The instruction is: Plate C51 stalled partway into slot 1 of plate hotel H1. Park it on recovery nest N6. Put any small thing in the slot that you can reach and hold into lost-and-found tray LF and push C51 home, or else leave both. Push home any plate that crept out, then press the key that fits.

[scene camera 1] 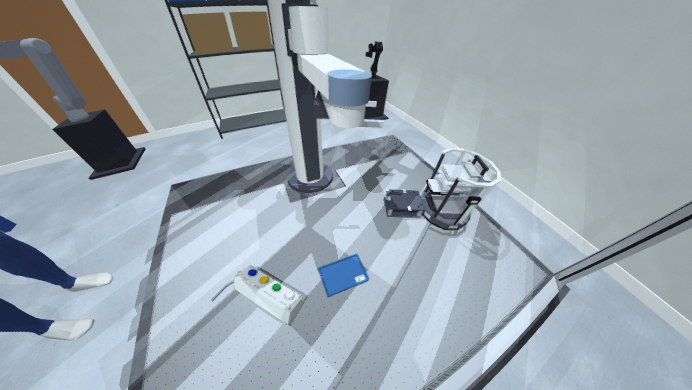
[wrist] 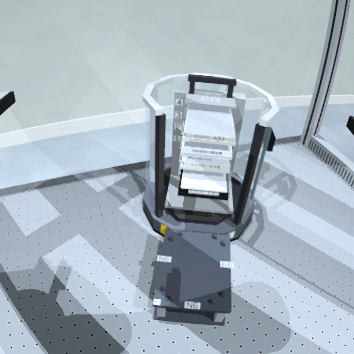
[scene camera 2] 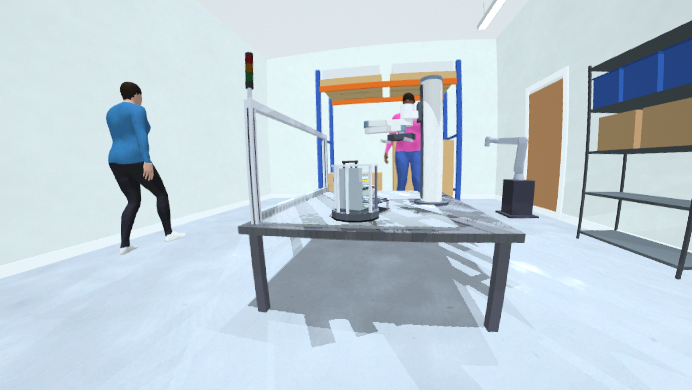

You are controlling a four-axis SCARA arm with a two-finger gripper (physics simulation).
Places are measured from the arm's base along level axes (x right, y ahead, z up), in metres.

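Pixels of known places: gripper, fingertip midpoint: (scene camera 1: pixel 379 113) (wrist: pixel 179 78) (scene camera 2: pixel 392 139); arm's base, link origin: (scene camera 1: pixel 310 177) (scene camera 2: pixel 431 203).
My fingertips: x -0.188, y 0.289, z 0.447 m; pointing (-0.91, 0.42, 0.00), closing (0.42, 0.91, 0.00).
Ahead of a thing's pixels: the offset from my fingertips to its top centre. "pt": to the spot under its first point.
Plate hotel H1 {dy +0.204, dx -0.334, dz -0.140 m} (scene camera 1: pixel 447 225) (scene camera 2: pixel 351 187) (wrist: pixel 160 165) has a clear guard and slot labels 1 to 4. In the wrist view its lowest plate {dy +0.174, dx -0.279, dz -0.279 m} (wrist: pixel 203 183), white with a black rim, sticks out in front; its label is too small to read, and it seems to be C51. Several white plates {dy +0.190, dx -0.313, dz -0.195 m} (wrist: pixel 209 122) sit above it. No small thing can be made out in the slot. Nest N6 {dy +0.107, dx -0.147, dz -0.364 m} (scene camera 1: pixel 404 201) (wrist: pixel 197 272) is dark, bears no plate and stands before the hotel. My gripper (scene camera 2: pixel 385 141) (wrist: pixel 179 78) is open and empty, high above the table, away from the hotel.
A blue tray {dy +0.286, dx +0.248, dz -0.417 m} (scene camera 1: pixel 343 276), seemingly LF, lies near a white key box {dy +0.256, dx +0.502, dz -0.350 m} (scene camera 1: pixel 262 299) with blue, yellow, green and white keys. The arm's column (scene camera 1: pixel 302 125) (scene camera 2: pixel 432 145) stands at the table's edge. A framed guard {pt dy +0.687, dx -0.472, dz -0.138 m} (scene camera 1: pixel 625 245) (scene camera 2: pixel 253 165) runs along one side. People stand beyond the table.
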